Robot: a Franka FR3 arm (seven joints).
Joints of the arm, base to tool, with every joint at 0 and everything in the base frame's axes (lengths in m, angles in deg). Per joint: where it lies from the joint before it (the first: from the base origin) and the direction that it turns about. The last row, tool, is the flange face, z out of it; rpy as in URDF.
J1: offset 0 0 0.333 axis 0 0 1
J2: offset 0 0 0 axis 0 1 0
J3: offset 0 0 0.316 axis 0 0 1
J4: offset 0.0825 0 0 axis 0 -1 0
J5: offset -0.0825 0 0.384 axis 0 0 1
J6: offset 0 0 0 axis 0 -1 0
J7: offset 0.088 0 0 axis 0 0 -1
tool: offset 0 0 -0.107 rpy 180 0 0
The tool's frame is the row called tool.
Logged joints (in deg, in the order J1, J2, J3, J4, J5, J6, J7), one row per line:
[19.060 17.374 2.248 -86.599 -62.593 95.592 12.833]
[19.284 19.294 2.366 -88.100 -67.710 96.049 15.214]
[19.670 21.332 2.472 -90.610 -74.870 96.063 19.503]
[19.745 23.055 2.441 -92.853 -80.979 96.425 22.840]
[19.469 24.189 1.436 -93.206 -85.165 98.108 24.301]
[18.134 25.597 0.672 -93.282 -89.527 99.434 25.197]
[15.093 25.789 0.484 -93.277 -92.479 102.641 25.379]
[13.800 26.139 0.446 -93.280 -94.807 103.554 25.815]
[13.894 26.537 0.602 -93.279 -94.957 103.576 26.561]
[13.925 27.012 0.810 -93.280 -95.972 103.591 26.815]
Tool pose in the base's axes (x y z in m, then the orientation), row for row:
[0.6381 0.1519 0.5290 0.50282 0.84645 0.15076 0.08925]
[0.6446 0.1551 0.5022 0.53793 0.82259 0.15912 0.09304]
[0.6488 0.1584 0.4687 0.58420 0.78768 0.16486 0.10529]
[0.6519 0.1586 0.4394 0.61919 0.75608 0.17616 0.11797]
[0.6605 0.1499 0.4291 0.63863 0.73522 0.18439 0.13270]
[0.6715 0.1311 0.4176 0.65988 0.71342 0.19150 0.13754]
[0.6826 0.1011 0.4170 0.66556 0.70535 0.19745 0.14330]
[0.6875 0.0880 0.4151 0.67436 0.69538 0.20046 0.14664]
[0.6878 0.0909 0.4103 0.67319 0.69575 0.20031 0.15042]
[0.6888 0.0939 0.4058 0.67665 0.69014 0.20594 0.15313]
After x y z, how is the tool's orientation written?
As a quaternion, w x y z.
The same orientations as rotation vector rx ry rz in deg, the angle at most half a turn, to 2 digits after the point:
[117.14 20.86 12.35]
[112.13 21.69 12.68]
[105.31 22.04 14.08]
[99.64 23.22 15.55]
[96.14 24.11 17.35]
[92.50 24.83 17.83]
[91.25 25.54 18.54]
[89.64 25.84 18.90]
[89.73 25.83 19.40]
[88.89 26.52 19.72]

